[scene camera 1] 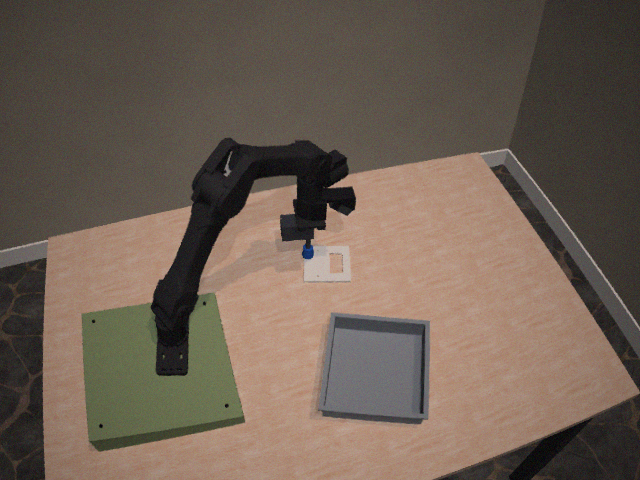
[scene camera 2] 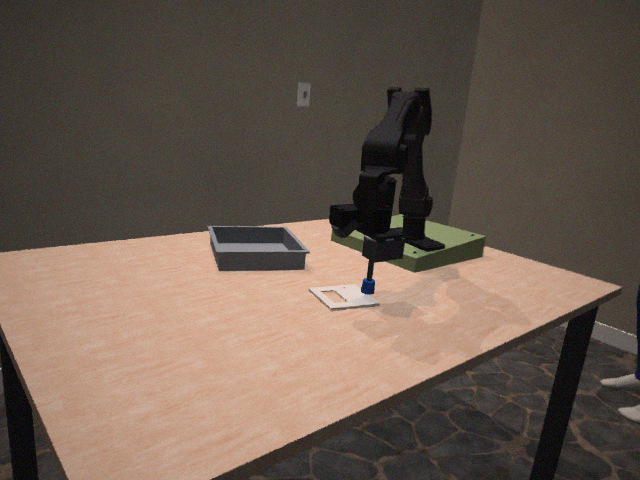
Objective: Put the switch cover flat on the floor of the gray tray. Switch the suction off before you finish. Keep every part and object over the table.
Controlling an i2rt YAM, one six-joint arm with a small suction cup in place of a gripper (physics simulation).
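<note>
The switch cover point(scene camera 1: 320, 268) point(scene camera 2: 354, 295) is a flat white plate with a rectangular window, lying flat on the wooden table. The gray tray point(scene camera 1: 375, 418) point(scene camera 2: 261, 260) is a shallow open box that stands on the table apart from the cover; its floor shows no object on it. My gripper, a blue suction cup point(scene camera 1: 308, 252) point(scene camera 2: 367, 287) under the arm, points down over the solid side of the cover, away from the window. It is at or very close above the cover's surface; whether it touches cannot be told. It holds nothing, so it is open.
The black arm stands on a green base block point(scene camera 1: 206, 382) point(scene camera 2: 449, 250), left of the tray in scene camera 1. The table point(scene camera 1: 465, 258) point(scene camera 2: 206, 351) has its far edge behind the arm in scene camera 1.
</note>
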